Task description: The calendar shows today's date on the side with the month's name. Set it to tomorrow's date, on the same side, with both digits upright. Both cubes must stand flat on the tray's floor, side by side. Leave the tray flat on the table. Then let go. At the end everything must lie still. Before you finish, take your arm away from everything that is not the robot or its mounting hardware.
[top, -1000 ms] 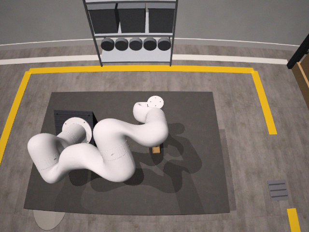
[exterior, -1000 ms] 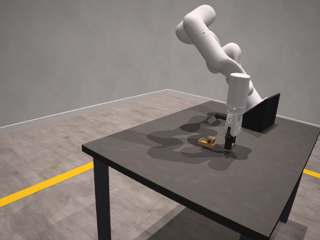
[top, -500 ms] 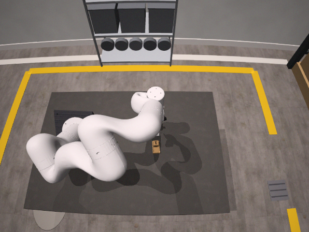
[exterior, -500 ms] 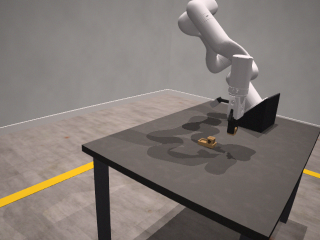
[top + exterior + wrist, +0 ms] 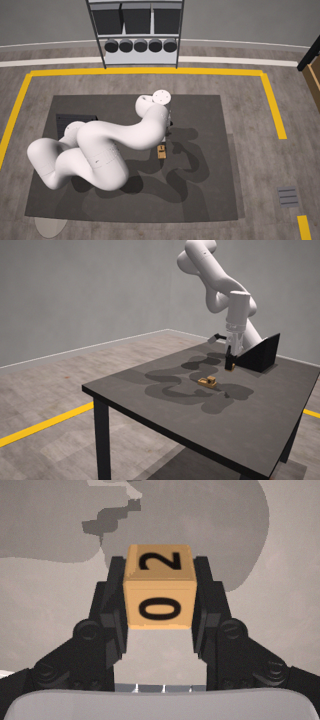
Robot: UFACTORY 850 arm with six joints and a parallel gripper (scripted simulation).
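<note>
My gripper is now 100 mm to the left of the wooden tray and 120 mm above it. From my hand the other things lie so: calendar cube: 10 mm below.
</note>
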